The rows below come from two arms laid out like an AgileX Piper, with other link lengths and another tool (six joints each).
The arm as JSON. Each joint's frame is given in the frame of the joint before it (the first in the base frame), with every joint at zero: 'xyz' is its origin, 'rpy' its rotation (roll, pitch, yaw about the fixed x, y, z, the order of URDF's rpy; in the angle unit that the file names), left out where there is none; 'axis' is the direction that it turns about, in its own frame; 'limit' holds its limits. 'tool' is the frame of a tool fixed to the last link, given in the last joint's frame.
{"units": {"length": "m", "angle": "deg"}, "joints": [
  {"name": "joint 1", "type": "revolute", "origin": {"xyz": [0.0, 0.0, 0.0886]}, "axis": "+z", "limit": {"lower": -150.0, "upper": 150.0}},
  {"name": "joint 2", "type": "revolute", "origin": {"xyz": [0.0, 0.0, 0.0], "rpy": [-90.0, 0.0, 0.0]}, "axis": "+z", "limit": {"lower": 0.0, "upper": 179.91}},
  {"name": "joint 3", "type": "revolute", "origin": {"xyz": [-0.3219, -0.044, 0.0]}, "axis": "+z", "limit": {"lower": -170.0, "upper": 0.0}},
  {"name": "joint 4", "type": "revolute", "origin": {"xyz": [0.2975, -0.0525, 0.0], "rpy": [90.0, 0.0, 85.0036]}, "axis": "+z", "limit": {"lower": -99.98, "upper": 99.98}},
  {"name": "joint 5", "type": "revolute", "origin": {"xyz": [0.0, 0.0, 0.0], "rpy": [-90.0, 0.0, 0.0]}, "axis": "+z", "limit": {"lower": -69.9, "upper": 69.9}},
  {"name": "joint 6", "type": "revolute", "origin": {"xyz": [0.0, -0.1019, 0.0], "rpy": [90.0, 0.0, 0.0]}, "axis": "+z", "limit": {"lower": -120.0, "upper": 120.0}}
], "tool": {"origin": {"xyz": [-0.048, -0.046, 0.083], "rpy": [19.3, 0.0, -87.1]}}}
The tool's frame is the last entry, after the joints.
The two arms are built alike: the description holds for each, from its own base.
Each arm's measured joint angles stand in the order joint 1, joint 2, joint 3, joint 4, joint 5, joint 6.
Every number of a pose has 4 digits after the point. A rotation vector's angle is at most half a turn.
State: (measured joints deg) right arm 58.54 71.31 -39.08 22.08 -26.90 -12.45; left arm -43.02 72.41 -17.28 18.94 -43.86 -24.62
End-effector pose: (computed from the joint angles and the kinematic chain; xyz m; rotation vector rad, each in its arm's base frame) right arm 0.2755 0.2921 0.3288 -1.1448 0.5977 -0.5137; left arm 0.1931 -0.2854 0.2263 -0.7098 1.6404 -2.1205
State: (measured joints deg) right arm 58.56 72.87 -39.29 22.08 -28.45 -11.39; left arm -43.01 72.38 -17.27 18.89 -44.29 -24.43
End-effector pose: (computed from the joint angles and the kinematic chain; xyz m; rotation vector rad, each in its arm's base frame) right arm 0.2798 0.2953 0.3235 -1.1349 0.6132 -0.5129; left arm 0.1926 -0.2852 0.2278 -0.7029 1.6330 -2.1263
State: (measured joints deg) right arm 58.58 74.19 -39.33 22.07 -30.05 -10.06; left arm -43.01 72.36 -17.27 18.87 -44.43 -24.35
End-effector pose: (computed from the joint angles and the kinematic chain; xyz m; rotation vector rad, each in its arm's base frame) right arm 0.2835 0.2972 0.3183 -1.1209 0.6313 -0.5094; left arm 0.1924 -0.2852 0.2283 -0.7001 1.6304 -2.1282
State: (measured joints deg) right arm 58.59 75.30 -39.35 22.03 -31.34 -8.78; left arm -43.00 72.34 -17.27 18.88 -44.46 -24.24
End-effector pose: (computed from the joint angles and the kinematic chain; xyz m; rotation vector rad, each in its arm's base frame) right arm 0.2866 0.2988 0.3135 -1.1092 0.6482 -0.5045; left arm 0.1923 -0.2852 0.2285 -0.6972 1.6299 -2.1280
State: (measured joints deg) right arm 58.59 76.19 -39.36 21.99 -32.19 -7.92; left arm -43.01 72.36 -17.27 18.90 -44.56 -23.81
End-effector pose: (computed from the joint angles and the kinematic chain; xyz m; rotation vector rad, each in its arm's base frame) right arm 0.2889 0.3003 0.3091 -1.1041 0.6601 -0.5013; left arm 0.1917 -0.2854 0.2284 -0.6869 1.6304 -2.1263
